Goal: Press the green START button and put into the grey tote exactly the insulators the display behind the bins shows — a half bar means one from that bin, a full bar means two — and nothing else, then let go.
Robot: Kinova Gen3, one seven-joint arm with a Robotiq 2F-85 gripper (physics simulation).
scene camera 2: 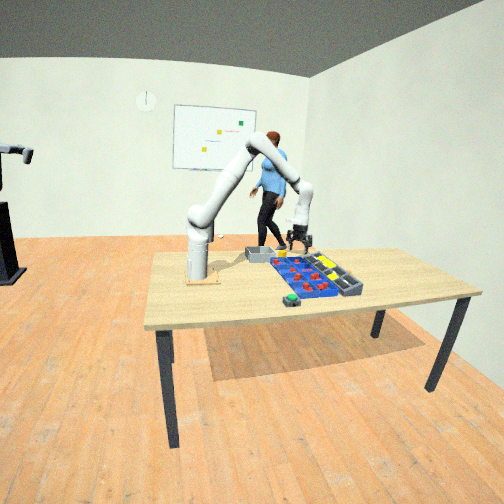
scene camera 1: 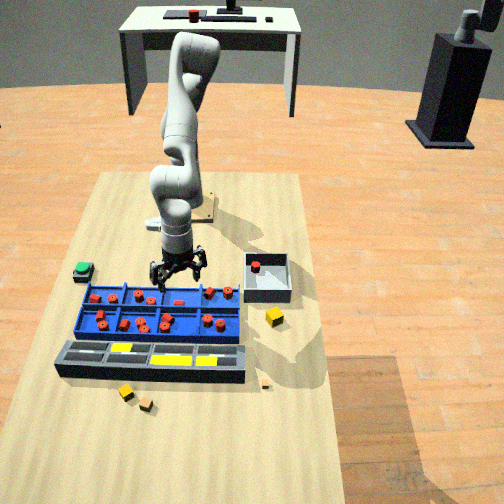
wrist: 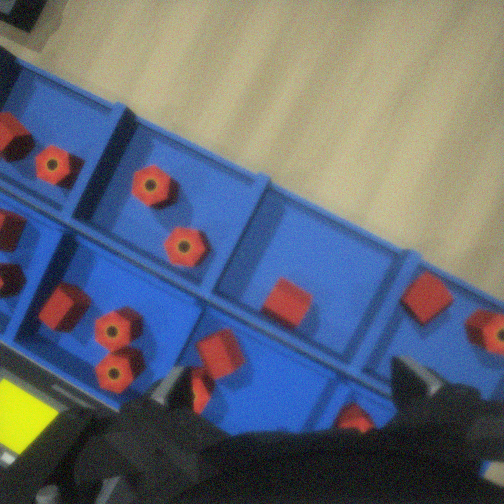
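Observation:
The blue bin tray (scene camera 1: 157, 312) has two rows of compartments holding red insulators; it also shows in the second scene view (scene camera 2: 302, 277) and the wrist view (wrist: 280, 280). My gripper (scene camera 1: 178, 277) (wrist: 290, 385) hangs open and empty just above the tray's far row, over the compartment with a single red block (wrist: 287, 301). The grey tote (scene camera 1: 267, 277) to the right holds one red insulator (scene camera 1: 255, 266). The display (scene camera 1: 150, 359) shows a half yellow bar (scene camera 1: 121, 347), a full bar (scene camera 1: 171, 360) and another half bar (scene camera 1: 206, 360). The green START button (scene camera 1: 83, 270) sits left of the tray.
A yellow cube (scene camera 1: 274, 316) lies between tote and display. A small yellow cube (scene camera 1: 126, 392) and two tan cubes (scene camera 1: 146, 404) (scene camera 1: 265, 383) lie beyond the display. A person (scene camera 2: 271, 190) stands behind the table. The arm base (scene camera 1: 200, 207) is mid-table.

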